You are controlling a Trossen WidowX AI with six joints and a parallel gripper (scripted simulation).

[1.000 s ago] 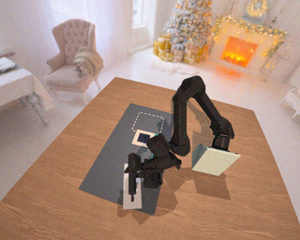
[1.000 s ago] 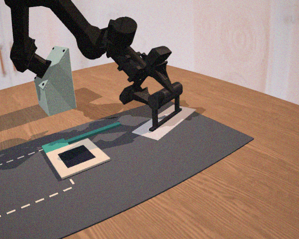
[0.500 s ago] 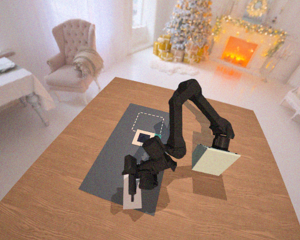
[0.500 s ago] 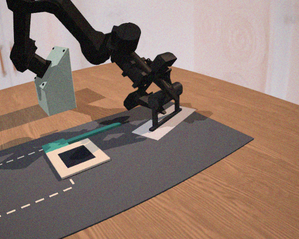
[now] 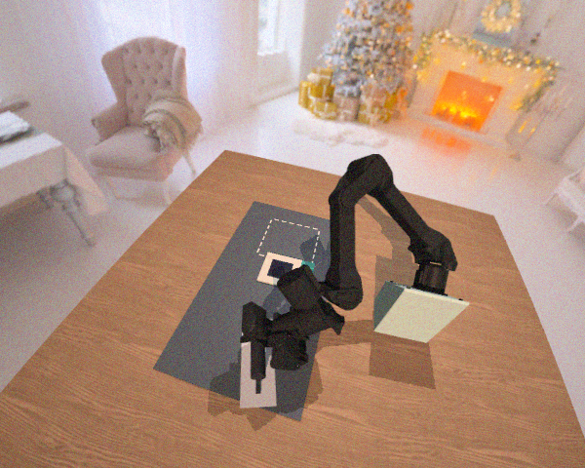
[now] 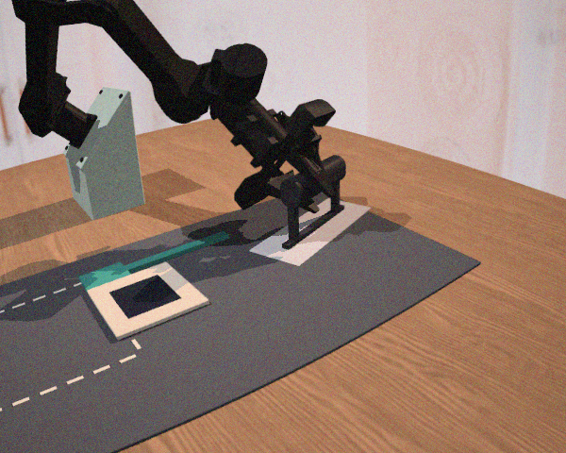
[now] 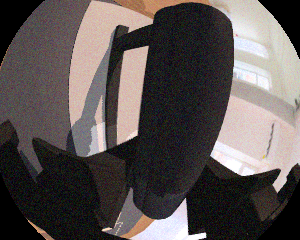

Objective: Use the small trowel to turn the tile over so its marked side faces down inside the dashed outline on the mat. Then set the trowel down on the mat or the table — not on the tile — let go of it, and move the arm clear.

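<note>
My gripper tip is 22 cm to the left of the grey mat and 7 cm above it. Round my gripper tip: teal trowel: 22 cm to the right, 10 cm behind, 4 cm below; then tile: 25 cm to the right, 4 cm below, 3 cm behind.
</note>
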